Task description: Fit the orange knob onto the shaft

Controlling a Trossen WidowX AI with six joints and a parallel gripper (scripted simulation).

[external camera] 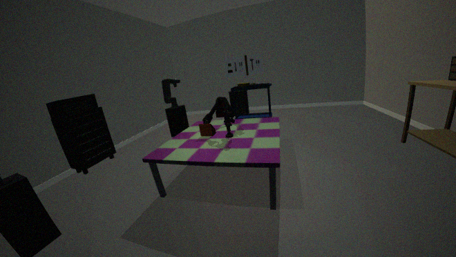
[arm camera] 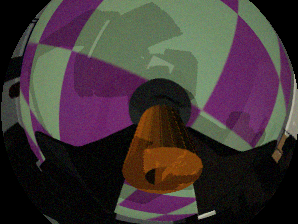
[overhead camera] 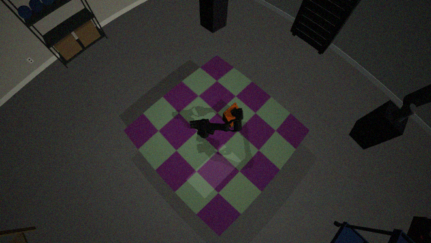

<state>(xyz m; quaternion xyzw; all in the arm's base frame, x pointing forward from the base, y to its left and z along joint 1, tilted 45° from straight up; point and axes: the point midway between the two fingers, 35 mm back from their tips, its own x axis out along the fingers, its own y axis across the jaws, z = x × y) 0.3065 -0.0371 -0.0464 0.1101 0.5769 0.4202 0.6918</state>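
The orange knob lies 2 cm above my gripper tip. From my gripper tip the other things lie so: pedestal 4 cm below.
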